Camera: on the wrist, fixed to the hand. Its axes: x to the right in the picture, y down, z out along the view.
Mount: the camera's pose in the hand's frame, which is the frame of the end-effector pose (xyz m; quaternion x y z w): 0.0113 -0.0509 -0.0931 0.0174 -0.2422 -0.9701 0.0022
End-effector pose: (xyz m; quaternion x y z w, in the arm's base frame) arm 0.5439 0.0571 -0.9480 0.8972 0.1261 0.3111 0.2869
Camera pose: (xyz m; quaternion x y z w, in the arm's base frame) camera 0.4915 0.1432 -0.9130 -0.0400 0.8066 -0.4971 0.3174
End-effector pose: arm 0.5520 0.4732 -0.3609 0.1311 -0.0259 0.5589 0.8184
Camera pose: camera 0.5934 0.4888 -0.4580 0.1750 -0.0614 -0.8240 0.5354
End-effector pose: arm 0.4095 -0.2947 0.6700 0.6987 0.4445 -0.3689 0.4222
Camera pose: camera 0.3788 -0.1931 0.6812 0.5116 -0.5701 0.5873 0.2614
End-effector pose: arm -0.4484 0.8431 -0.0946 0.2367 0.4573 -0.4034 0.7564
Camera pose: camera -0.5342 0.8777 -0.1478 0.5276 -0.0404 0.7999 0.2830
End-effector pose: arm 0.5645 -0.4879 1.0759 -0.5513 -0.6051 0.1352 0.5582
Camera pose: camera 0.6176 -0.5388 1.1532 -0.6283 0.6690 0.3972 0.0046
